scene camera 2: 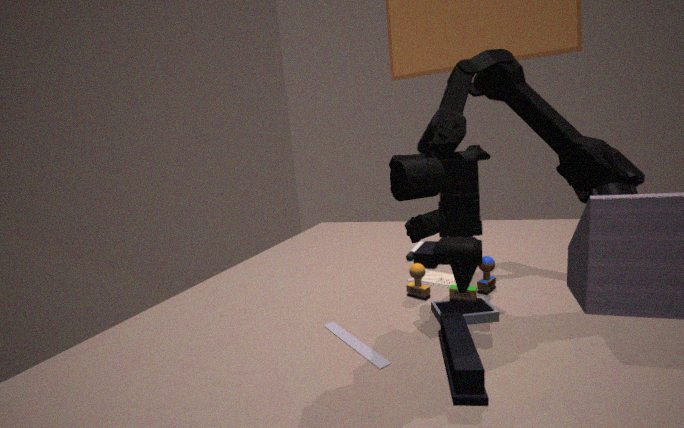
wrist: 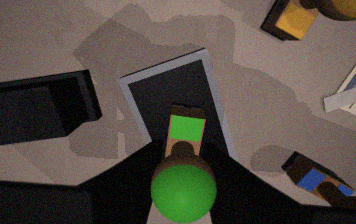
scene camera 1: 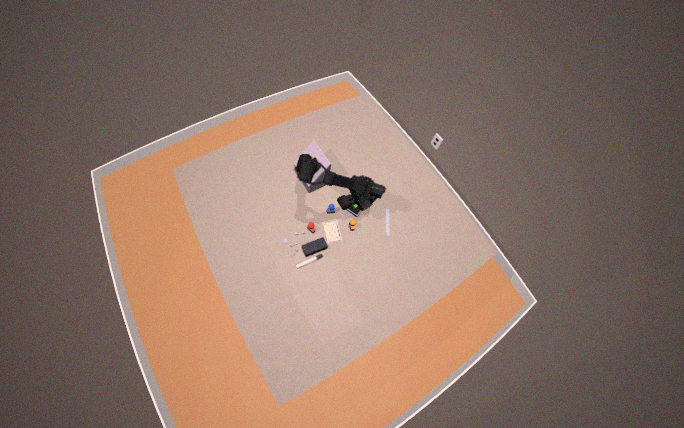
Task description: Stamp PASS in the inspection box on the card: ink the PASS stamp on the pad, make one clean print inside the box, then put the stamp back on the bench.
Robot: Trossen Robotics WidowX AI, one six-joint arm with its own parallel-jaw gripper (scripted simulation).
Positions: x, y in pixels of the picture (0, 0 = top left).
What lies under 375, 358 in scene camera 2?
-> A grey strip.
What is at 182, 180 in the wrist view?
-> A green stamp.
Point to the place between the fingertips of my gripper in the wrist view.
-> At 182, 148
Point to an ink pad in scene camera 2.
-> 483, 312
